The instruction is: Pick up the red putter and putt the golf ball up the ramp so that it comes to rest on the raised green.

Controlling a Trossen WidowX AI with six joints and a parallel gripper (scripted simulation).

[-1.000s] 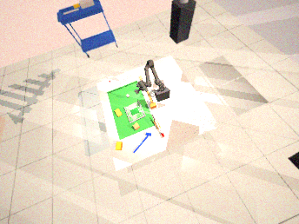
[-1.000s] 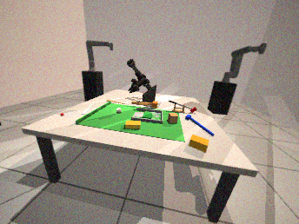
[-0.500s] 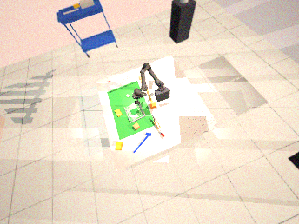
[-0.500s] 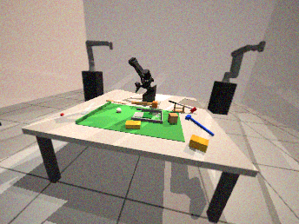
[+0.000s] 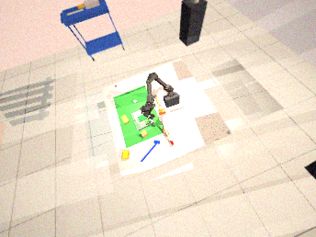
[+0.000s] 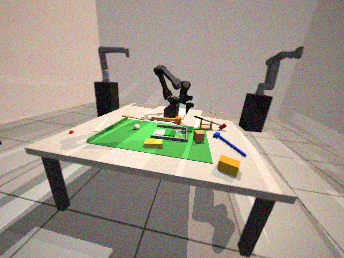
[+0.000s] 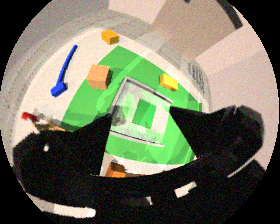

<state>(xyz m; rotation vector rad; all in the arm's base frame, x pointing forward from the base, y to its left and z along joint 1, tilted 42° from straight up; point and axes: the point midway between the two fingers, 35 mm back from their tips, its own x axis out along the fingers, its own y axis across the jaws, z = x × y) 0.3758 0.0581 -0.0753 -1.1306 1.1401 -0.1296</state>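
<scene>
Right now the red putter is 150 mm behind my gripper tip, 260 mm to the left of it and 100 mm below it. Also, from my gripper tip: brown block 90 mm ahead, 140 mm to the left, 130 mm below; green mat 80 mm ahead, 160 mm to the right, 160 mm below; white golf ball 30 mm ahead, 330 mm to the right, 140 mm below.
</scene>
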